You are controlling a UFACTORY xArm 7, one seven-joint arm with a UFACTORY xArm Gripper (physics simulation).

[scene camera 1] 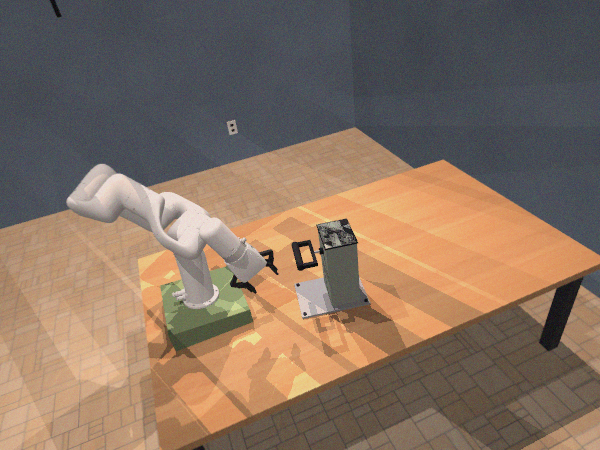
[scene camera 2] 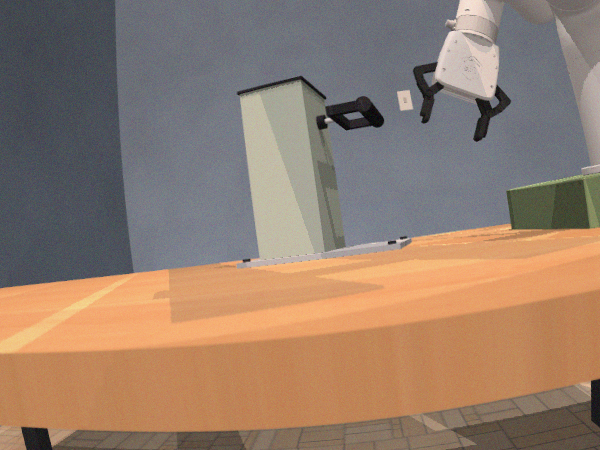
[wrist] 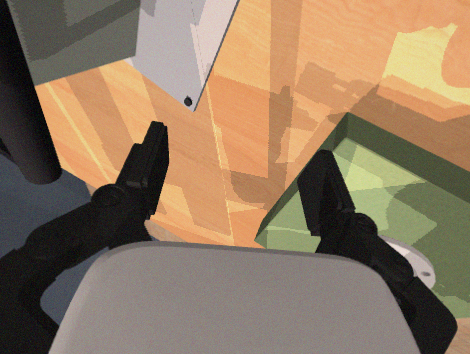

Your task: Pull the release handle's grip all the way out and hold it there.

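Observation:
The release handle is a black rectangular loop whose thick bar is the grip (scene camera 1: 298, 256) (scene camera 2: 371, 112) (wrist: 31, 115). It stands out from the upper side of a pale green post (scene camera 1: 341, 275) (scene camera 2: 282, 175) (wrist: 85, 40), with a short length of pale rod showing between loop and post. My gripper (scene camera 1: 265, 282) (scene camera 2: 451, 130) (wrist: 241, 154) is open and empty. It is on the robot-base side of the grip, apart from it, with its fingertips slightly lower than the grip in scene camera 2. In the wrist view the grip lies outside the left finger, partly cut off by the frame edge.
The post stands on a grey base plate (scene camera 1: 312, 299) (scene camera 2: 370, 249) (wrist: 167, 65) with dark bolts, on the wooden table (scene camera 1: 450, 225) (scene camera 2: 300, 380) (wrist: 240, 120). The arm stands on a green block (scene camera 1: 210, 327) (scene camera 2: 550, 205) (wrist: 445, 235), which lies below and beside the right finger in the wrist view.

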